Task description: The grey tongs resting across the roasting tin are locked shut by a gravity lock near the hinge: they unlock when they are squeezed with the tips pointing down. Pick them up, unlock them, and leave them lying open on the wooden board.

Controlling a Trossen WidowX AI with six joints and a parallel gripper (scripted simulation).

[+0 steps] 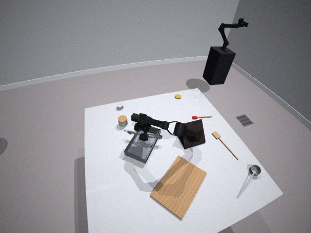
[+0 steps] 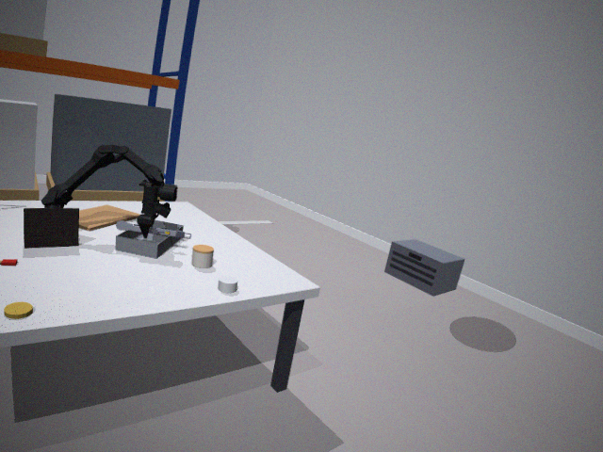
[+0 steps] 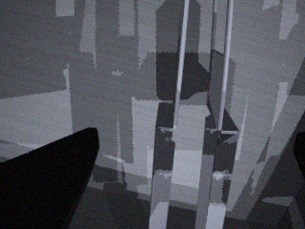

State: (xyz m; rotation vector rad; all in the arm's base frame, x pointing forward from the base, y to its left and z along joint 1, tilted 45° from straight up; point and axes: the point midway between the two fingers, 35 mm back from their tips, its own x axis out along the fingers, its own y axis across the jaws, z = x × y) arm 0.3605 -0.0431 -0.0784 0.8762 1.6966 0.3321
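The grey roasting tin lies 30 mm ahead of my gripper tip, 40 mm to the left of it and 20 mm below it. From my gripper tip the other things lie so: yellow disc 450 mm behind, 480 mm to the right, 40 mm below; wooden board 150 mm behind, 410 mm to the left, 40 mm below; red spatula 550 mm behind, 140 mm to the right, 40 mm below.
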